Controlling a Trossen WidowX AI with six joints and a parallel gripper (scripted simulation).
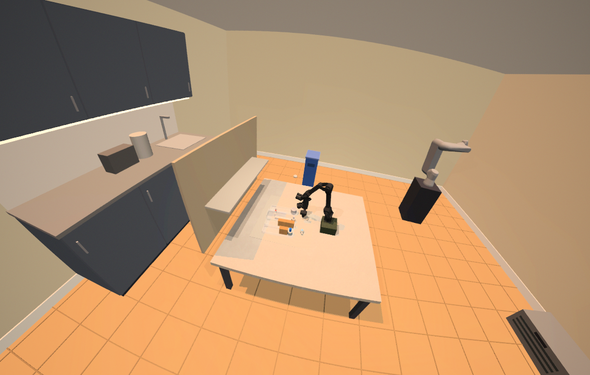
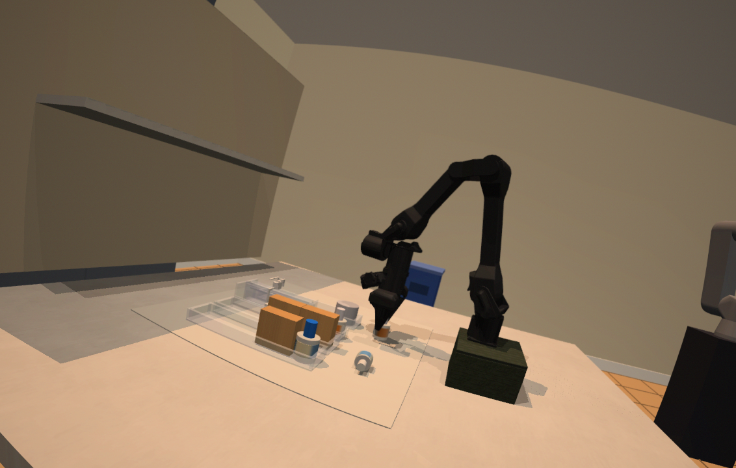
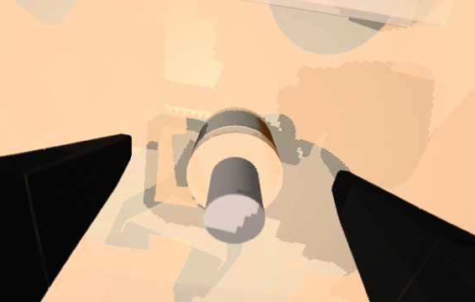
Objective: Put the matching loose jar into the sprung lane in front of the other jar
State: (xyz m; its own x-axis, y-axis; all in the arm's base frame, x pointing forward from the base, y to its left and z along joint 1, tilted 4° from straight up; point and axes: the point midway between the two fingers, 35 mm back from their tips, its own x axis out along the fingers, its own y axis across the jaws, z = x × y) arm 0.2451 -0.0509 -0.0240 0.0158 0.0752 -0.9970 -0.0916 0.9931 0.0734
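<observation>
Right now the grey jar is 11 cm ahead of my gripper tip and 2 cm to the right of it. The rest, counted from my gripper tip: shelf 58 cm ahead, 34 cm above, 13 cm to the left.
</observation>
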